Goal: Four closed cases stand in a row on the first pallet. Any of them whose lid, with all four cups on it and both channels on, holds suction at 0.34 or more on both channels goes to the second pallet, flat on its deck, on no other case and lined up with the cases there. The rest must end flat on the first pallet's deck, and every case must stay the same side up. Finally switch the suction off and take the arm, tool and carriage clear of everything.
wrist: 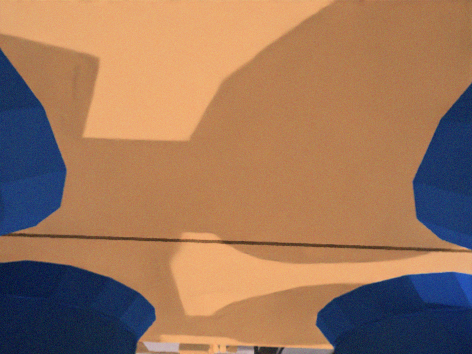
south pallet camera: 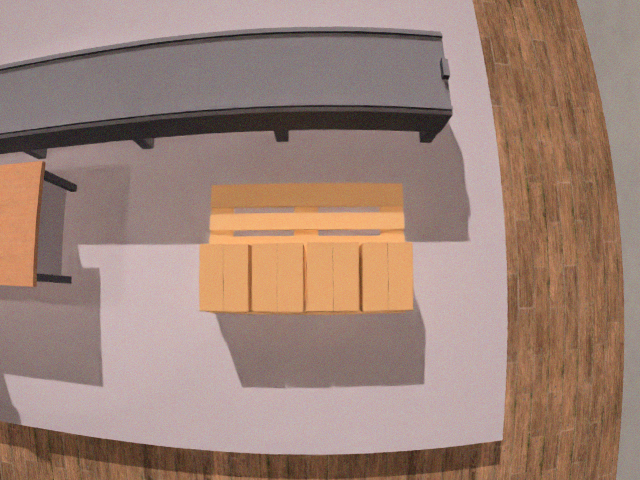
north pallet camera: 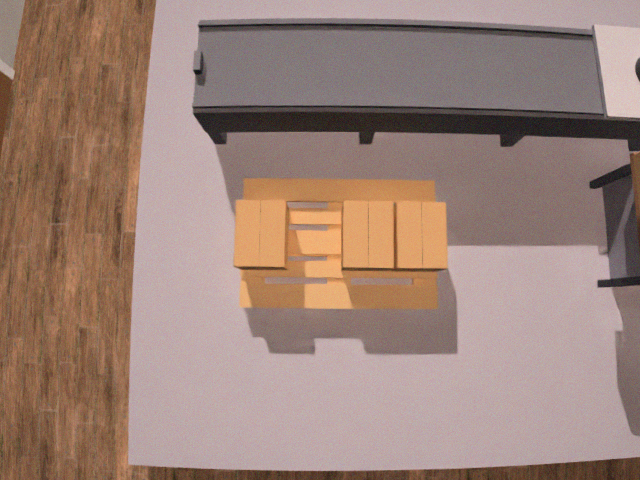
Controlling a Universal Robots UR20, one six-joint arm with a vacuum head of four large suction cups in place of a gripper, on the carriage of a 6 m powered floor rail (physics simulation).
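Frame: origin at the arm's base, x ahead, y left, z up, level; millimetres.
Seen in the pictures: hand, tool point: (wrist: 236, 220).
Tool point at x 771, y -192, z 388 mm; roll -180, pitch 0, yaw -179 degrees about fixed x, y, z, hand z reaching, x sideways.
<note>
Pixels of each thing's top centre, then the offset from my tool point to it. "*": a spot on its surface instead. Level surfaces: height alone.
- closed case's lid, surface spot: (wrist: 300, 175) * 20 mm back, 44 mm right, 22 mm up
- middle case, top centre: (north pallet camera: 368, 234) 197 mm ahead, 1546 mm right, 565 mm down
- right case, top centre: (north pallet camera: 422, 234) 200 mm ahead, 1243 mm right, 565 mm down
- wooden table, surface height: 427 mm down
A closed case's lid (wrist: 300, 175) with a dark seam fills most of the wrist view. My suction head (wrist: 236, 240) has its four blue cups at this lid, and floor and distant objects show past its edge, so it is shut on this case, held up. The cups' undersides are hidden. The north pallet (north pallet camera: 336, 191) bears a left case (north pallet camera: 247, 232), a middle case (north pallet camera: 355, 232) and a right case (north pallet camera: 408, 232), with bare slats between left and middle. The south pallet (south pallet camera: 305, 195) bears a row of closed cases (south pallet camera: 264, 276), all lying flat.
The long grey rail (north pallet camera: 387, 72) (south pallet camera: 310, 72) runs behind both pallets. Part of the white carriage (north pallet camera: 617, 51) shows at the rail's right in the north view. A wooden table (south pallet camera: 15, 222) with dark legs stands left of the south pallet. Shadows fall across the floor beside it.
</note>
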